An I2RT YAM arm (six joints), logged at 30 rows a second.
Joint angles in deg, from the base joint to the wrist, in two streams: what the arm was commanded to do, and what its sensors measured. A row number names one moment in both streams.
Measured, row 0:
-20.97 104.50 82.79 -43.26 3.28 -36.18
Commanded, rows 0 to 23:
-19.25 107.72 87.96 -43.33 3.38 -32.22
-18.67 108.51 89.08 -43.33 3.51 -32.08
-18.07 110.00 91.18 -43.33 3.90 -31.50
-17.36 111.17 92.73 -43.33 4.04 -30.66
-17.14 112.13 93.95 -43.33 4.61 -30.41
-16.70 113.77 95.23 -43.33 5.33 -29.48
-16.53 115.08 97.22 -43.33 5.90 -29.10
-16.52 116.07 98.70 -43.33 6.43 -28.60
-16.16 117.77 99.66 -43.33 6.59 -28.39
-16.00 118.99 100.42 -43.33 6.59 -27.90
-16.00 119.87 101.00 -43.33 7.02 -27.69
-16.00 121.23 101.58 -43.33 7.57 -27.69
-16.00 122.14 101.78 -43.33 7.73 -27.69
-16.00 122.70 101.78 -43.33 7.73 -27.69
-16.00 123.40 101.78 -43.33 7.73 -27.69
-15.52 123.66 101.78 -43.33 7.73 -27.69
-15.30 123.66 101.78 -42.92 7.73 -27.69
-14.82 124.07 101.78 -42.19 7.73 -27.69
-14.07 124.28 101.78 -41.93 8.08 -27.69
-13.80 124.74 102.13 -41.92 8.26 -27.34
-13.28 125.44 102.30 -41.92 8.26 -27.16
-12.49 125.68 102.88 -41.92 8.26 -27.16
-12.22 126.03 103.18 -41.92 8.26 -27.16
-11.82 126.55 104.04 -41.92 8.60 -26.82
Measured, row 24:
-13.99 125.17 100.85 -42.38 8.90 -28.62
